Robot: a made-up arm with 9 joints. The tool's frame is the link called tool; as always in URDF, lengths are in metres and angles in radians. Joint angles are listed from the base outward.
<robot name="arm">
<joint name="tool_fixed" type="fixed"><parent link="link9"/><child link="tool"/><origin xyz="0.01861 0.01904 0.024" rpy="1.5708 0 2.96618"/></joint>
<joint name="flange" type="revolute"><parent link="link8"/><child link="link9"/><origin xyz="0.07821 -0.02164 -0.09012" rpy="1.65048 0.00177 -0.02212"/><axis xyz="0 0 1"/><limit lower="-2.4" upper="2.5"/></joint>
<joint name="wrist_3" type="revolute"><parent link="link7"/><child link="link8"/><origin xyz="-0.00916 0.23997 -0.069" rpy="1.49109 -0.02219 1.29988"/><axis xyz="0 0 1"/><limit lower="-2.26" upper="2.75"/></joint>
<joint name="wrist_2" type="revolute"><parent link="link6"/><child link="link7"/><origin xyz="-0.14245 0.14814 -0.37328" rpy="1.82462 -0.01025 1.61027"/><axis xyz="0 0 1"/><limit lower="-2.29" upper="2.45"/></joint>
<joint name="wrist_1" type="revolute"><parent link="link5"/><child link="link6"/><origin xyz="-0.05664 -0.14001 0.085" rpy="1.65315 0.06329 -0.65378"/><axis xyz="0 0 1"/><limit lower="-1.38" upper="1.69"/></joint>
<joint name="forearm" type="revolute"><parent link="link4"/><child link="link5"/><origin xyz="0.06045 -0.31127 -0.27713" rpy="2.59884 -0.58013 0.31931"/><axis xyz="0 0 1"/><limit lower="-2.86" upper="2.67"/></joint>
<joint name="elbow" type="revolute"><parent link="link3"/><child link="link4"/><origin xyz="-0.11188 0.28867 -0.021" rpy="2.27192 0.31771 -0.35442"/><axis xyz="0 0 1"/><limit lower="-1.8" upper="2.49"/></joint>
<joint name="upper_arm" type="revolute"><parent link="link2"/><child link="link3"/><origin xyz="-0.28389 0.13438 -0.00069" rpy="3.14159 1.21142 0"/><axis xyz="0 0 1"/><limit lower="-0.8" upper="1.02"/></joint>
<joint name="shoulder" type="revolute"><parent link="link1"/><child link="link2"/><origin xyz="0.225 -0.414 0.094" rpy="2.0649 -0.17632 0.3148"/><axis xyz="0 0 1"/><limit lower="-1.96" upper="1.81"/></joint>
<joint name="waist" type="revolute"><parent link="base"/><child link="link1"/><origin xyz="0.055 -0.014 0.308" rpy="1.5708 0 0"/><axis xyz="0 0 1"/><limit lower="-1.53" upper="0.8"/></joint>
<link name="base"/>
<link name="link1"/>
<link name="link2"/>
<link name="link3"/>
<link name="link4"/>
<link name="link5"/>
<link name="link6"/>
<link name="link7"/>
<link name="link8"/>
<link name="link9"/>
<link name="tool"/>
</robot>
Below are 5 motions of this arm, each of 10 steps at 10 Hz.
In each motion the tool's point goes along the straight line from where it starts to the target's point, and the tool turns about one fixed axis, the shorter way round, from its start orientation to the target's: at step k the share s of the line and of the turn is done. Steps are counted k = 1, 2, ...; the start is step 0. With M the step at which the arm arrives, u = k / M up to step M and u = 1 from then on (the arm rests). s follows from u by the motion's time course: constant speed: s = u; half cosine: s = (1 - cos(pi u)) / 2; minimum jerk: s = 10 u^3 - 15 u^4 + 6 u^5.
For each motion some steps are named. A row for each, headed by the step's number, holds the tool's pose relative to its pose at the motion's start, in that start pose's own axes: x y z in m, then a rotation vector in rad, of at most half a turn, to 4 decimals.
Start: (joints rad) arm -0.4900 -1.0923 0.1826 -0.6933 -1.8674 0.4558 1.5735 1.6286 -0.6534
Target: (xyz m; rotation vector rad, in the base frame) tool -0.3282 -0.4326 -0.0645 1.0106 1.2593 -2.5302
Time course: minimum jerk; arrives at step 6
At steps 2, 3, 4, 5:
2: -0.0454 0.0505 0.0013 -0.0787 -0.1631 0.0161
3: -0.1082 0.1202 0.0032 -0.1875 -0.3885 0.0383
4: -0.1710 0.1900 0.0050 -0.2962 -0.6140 0.0605
5: -0.2087 0.2319 0.0061 -0.3616 -0.7495 0.0739

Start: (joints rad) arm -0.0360 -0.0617 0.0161 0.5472 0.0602 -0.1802 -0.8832 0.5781 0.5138
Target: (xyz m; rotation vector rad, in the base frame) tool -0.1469 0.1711 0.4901 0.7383 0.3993 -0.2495
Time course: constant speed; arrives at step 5
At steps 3, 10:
3: 0.0487 -0.0490 -0.0778 0.1454 -0.4510 -0.3635
10: 0.0811 -0.0816 -0.1297 0.2424 -0.7516 -0.6059

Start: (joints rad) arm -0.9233 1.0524 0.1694 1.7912 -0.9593 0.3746 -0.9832 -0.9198 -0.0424
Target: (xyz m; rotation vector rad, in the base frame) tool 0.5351 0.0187 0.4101 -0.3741 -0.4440 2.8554
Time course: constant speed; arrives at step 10
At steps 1, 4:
1: 0.0085 -0.0128 -0.0406 0.0248 -0.0608 0.0740
4: 0.0341 -0.0511 -0.1626 0.0992 -0.2431 0.2962

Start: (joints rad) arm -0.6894 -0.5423 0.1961 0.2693 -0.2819 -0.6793 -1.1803 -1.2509 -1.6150
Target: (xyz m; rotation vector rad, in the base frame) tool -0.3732 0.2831 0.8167 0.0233 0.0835 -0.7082
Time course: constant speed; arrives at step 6
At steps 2, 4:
2: -0.0403 -0.0389 0.0553 0.2145 0.1602 -0.2173
4: -0.0807 -0.0777 0.1105 0.4290 0.3204 -0.4345

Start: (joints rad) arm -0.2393 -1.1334 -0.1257 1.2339 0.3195 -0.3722 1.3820 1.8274 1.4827
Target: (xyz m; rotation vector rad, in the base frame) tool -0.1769 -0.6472 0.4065 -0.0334 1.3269 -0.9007
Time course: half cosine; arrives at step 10
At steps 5, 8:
5: -0.1562 -0.2086 0.0270 0.1842 1.2874 -0.3496
8: -0.2825 -0.3774 0.0489 0.3332 2.3289 -0.6325

